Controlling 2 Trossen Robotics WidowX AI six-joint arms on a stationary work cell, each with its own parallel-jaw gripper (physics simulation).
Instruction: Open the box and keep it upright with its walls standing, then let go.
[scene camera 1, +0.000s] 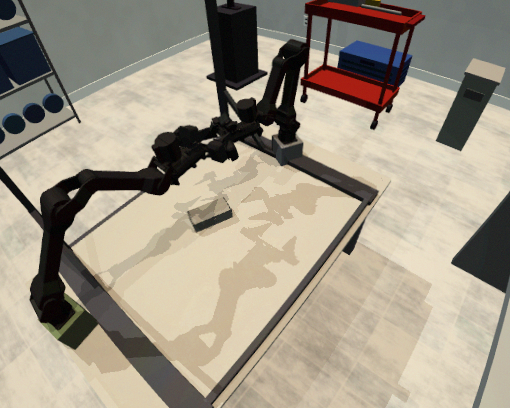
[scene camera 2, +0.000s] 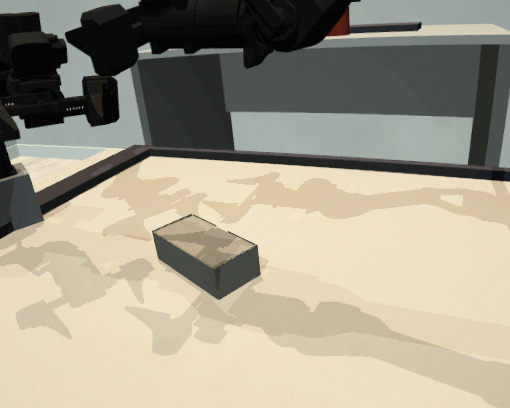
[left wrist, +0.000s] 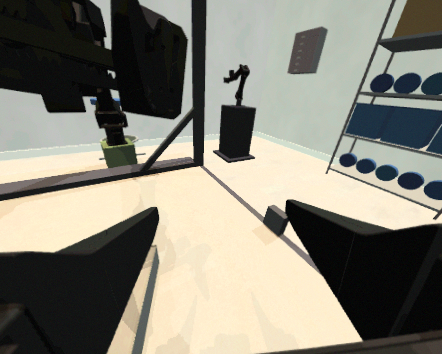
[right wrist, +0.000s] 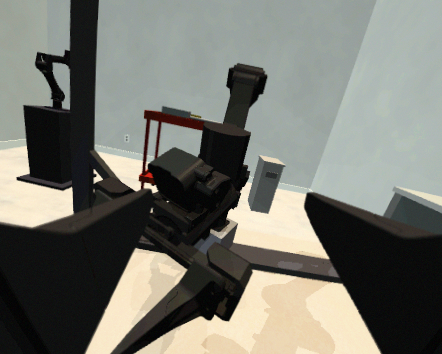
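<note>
A small dark grey box with a flat beige top lies level on the table, its top closed. A narrow edge of the box shows beside a finger in the left wrist view. My left gripper is open and empty, above the table; in scene camera 2 the left gripper hangs at the left, behind the box and apart from it. My right gripper is open and empty, above the table and near the left gripper. The two grippers overlap in scene camera 1, so their fingertips are partly hidden.
The table has a raised dark frame around it. A dark upright post stands at the back. The left gripper's parts cross close in front of the right wrist view. A red cart stands beyond the table.
</note>
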